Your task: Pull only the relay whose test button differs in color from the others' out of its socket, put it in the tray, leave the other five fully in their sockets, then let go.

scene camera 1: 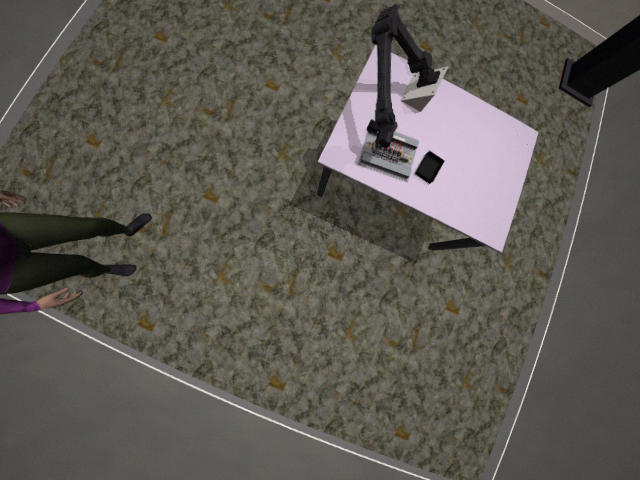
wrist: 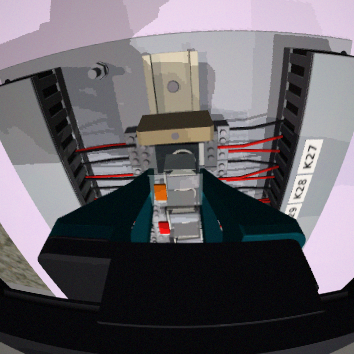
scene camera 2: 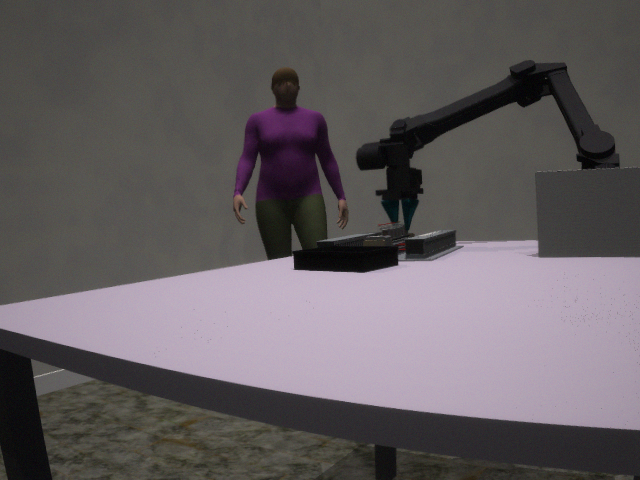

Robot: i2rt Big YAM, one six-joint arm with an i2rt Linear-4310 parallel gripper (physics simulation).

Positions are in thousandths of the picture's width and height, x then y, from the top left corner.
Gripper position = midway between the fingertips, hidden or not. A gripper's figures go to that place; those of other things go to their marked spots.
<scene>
My gripper (wrist: 499, 499): 13 cm from the lens. A relay panel (wrist: 677, 202) is 16 cm from the lens. A tan end block (wrist: 555, 355) is 13 cm from the lens. The marked spots on the tan end block and the relay panel are 5 cm apart.
</scene>
